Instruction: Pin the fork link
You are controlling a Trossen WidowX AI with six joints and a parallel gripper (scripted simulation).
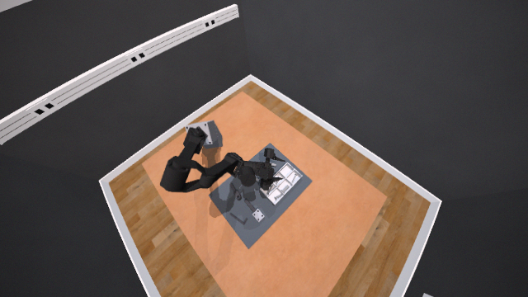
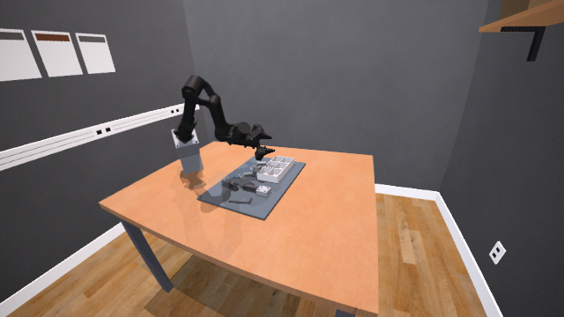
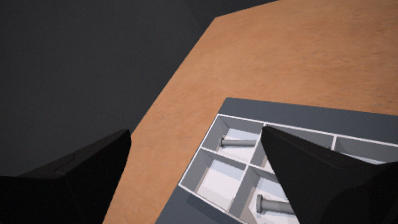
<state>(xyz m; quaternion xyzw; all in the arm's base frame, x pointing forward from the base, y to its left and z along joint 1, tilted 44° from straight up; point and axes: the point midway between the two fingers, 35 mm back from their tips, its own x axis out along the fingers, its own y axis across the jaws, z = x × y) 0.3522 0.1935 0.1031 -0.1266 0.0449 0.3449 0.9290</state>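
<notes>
My gripper is now 200 mm to the left of the dark fork link, 130 mm above it and 110 mm past it. From my hand the other things lie so: grey mat 150 mm below, 100 mm to the right, 30 mm behind; then thick headed pin 140 mm below, 80 mm to the right, 80 mm behind; then white parts box 140 mm below, 40 mm ahead, 10 mm to the right.
</notes>
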